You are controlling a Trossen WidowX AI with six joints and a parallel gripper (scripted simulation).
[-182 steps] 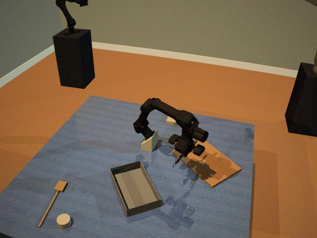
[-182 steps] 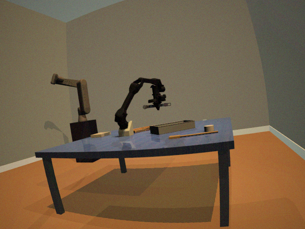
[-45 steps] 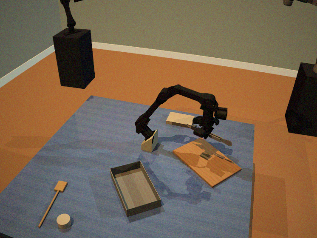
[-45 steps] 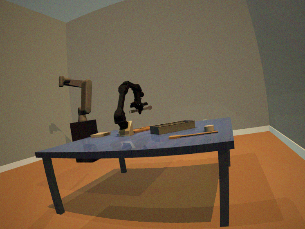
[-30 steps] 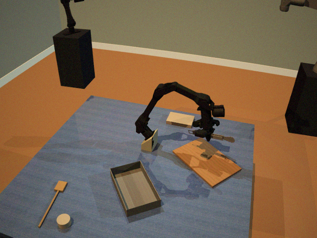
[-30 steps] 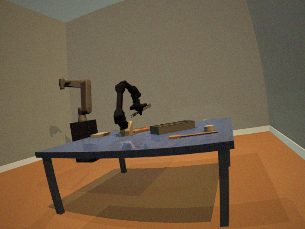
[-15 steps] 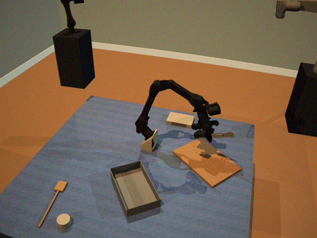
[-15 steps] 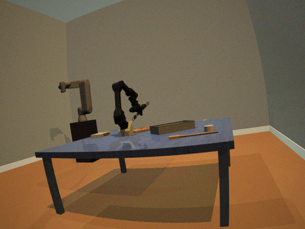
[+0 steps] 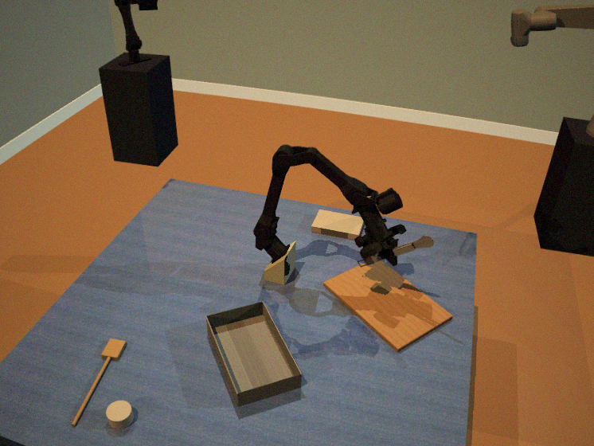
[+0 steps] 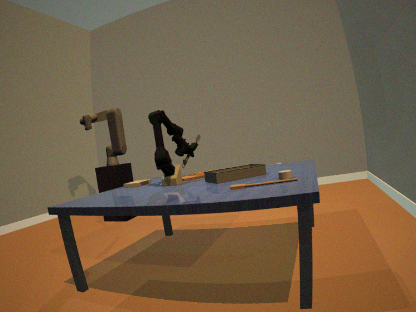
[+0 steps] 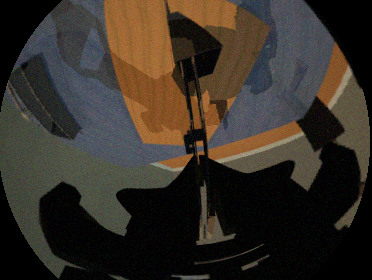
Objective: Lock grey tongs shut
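The wooden board is 20 mm ahead of my gripper tip, 10 mm to the right of it and 130 mm below it. Also, from my gripper tip: pale block: 350 mm behind, 230 mm to the right, 130 mm below; then roasting tin: 350 mm ahead, 360 mm to the right, 110 mm below.
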